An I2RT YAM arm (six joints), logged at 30 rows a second.
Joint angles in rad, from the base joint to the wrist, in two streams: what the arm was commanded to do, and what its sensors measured. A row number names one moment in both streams.
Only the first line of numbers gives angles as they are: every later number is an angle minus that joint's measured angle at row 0.
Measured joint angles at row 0:
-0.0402 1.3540 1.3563 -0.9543 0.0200 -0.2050
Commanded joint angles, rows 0 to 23:
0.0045 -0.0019 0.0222 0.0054 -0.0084 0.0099
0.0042 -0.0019 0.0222 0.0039 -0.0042 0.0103
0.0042 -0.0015 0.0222 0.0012 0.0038 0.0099
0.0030 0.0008 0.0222 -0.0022 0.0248 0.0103
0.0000 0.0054 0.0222 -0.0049 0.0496 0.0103
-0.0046 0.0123 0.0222 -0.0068 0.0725 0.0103
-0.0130 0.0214 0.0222 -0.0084 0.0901 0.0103
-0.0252 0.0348 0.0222 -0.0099 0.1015 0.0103
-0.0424 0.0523 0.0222 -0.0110 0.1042 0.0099
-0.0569 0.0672 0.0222 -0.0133 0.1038 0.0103
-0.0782 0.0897 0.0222 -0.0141 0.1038 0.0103
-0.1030 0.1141 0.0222 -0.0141 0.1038 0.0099
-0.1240 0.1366 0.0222 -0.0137 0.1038 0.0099
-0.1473 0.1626 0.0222 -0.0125 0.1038 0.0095
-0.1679 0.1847 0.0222 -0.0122 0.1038 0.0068
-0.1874 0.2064 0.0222 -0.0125 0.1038 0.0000
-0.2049 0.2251 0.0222 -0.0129 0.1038 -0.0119
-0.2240 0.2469 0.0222 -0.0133 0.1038 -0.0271
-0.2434 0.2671 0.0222 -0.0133 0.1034 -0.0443
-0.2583 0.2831 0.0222 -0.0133 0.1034 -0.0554
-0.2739 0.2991 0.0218 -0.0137 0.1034 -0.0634
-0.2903 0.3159 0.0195 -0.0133 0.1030 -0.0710
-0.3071 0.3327 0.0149 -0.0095 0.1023 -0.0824
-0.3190 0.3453 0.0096 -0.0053 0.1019 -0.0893
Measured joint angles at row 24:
-0.2881 0.3140 0.0012 -0.0072 0.0939 -0.0454
